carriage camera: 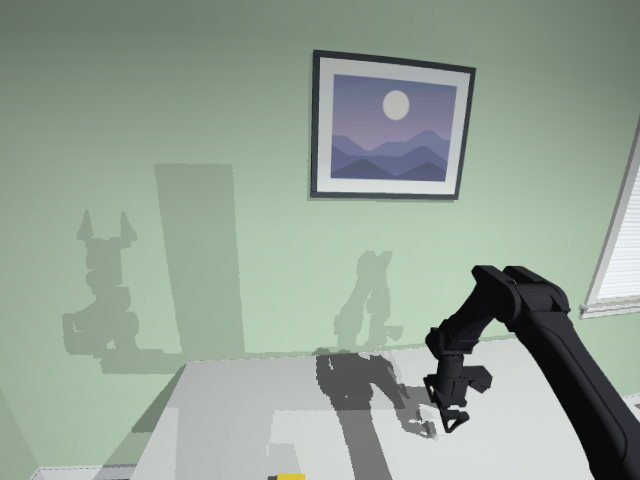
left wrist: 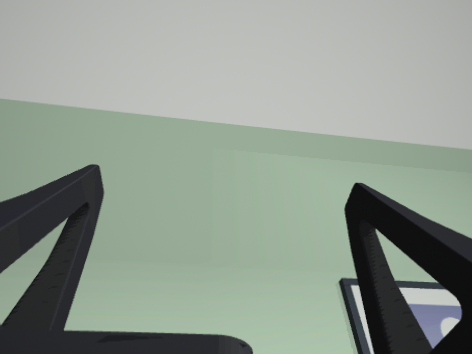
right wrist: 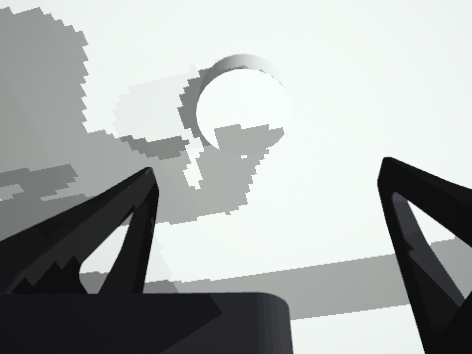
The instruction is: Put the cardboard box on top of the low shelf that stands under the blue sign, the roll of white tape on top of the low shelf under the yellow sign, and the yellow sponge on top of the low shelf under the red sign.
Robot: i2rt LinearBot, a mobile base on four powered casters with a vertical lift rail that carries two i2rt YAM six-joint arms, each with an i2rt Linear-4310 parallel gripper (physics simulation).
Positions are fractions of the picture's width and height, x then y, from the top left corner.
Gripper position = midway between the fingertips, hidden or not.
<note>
I see my left gripper (left wrist: 0.49, 0.53), my right gripper (carriage camera: 0.69, 0.87), a roll of white tape (right wrist: 0.52, 0.31), a framed mountain picture (carriage camera: 0.60, 0.27) and a white table (carriage camera: 0.58, 0.85).
My right gripper also shows in the right wrist view (right wrist: 0.56, 0.49). The white table also shows in the right wrist view (right wrist: 0.21, 0.28). The left wrist view misses the roll of white tape: it is out of frame.
</note>
